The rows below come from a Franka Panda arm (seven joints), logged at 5 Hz.
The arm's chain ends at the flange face. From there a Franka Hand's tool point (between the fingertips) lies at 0.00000 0.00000 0.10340 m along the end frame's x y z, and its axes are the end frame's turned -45 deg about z.
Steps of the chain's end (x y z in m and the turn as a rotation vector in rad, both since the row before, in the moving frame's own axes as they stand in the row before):
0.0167 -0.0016 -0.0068 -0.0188 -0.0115 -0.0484
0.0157 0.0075 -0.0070 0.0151 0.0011 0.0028
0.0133 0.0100 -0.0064 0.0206 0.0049 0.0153
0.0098 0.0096 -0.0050 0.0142 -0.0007 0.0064
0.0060 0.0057 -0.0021 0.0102 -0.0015 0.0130
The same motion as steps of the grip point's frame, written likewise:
0.0107 0.0113 -0.0068 -0.0052 -0.0214 -0.0484
0.0070 0.0154 -0.0070 0.0099 0.0115 0.0028
0.0042 0.0153 -0.0064 0.0111 0.0180 0.0153
0.0011 0.0126 -0.0050 0.0105 0.0095 0.0064
0.0009 0.0074 -0.0021 0.0083 0.0062 0.0130

